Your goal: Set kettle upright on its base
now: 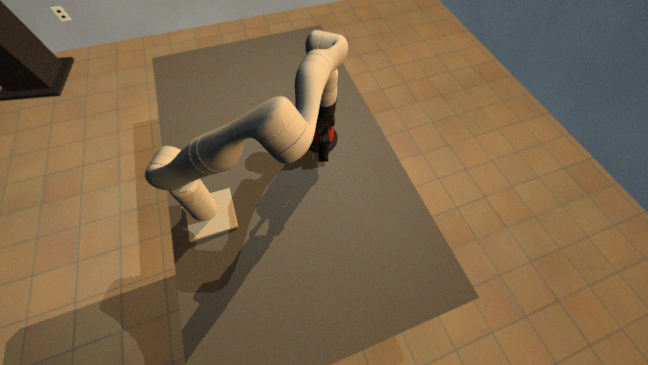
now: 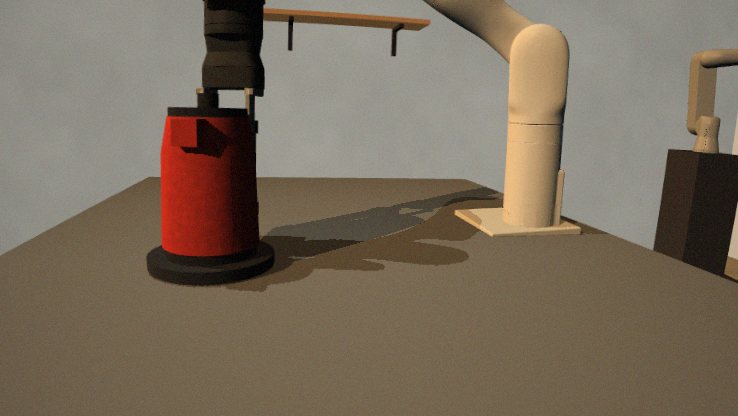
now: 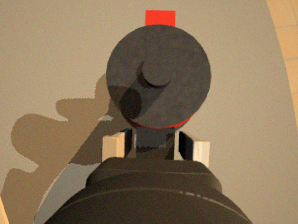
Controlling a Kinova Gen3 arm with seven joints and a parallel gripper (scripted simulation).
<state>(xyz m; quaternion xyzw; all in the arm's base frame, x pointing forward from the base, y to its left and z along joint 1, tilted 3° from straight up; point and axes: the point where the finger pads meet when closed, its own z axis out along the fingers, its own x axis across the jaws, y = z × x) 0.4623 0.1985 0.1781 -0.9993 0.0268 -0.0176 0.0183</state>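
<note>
Right now the red kettle is 60 mm below my hand and 30 mm to the left of it. Round my hand: black base (150 mm below, 60 mm to the left).
</note>
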